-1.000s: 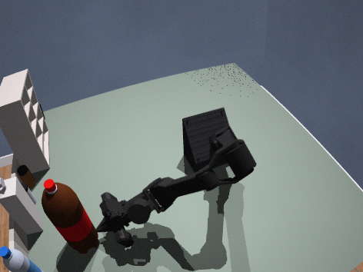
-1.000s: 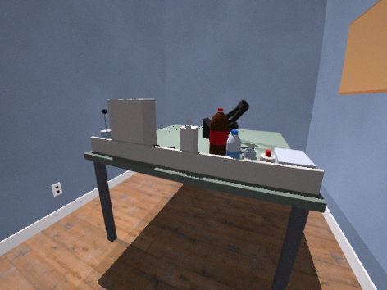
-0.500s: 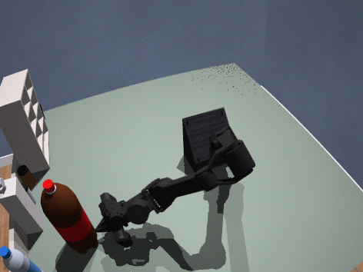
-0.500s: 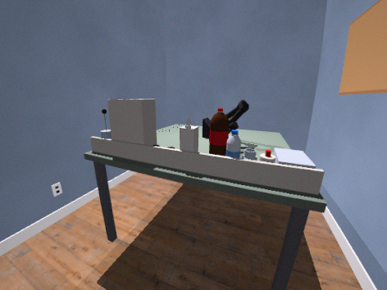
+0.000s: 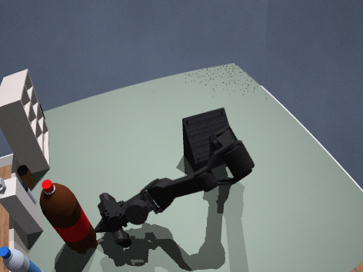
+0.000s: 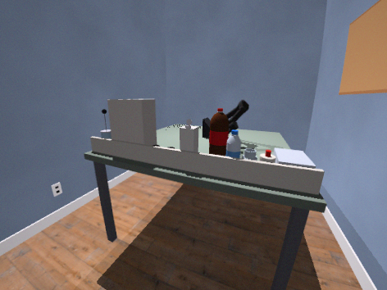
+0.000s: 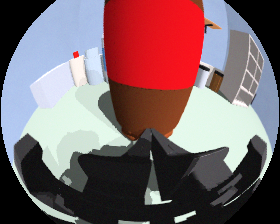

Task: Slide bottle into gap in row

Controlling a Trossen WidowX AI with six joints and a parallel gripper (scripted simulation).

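Now: the brown cola bottle 90 mm ahead of my hand, 10 mm to the right of it and 90 mm above it. Round my hand: grey jar 280 mm ahead, 160 mm to the left; then low white rail 300 mm ahead, 200 mm to the right, 10 mm below; then blue-capped bottle 280 mm ahead, 90 mm to the left, 50 mm above.
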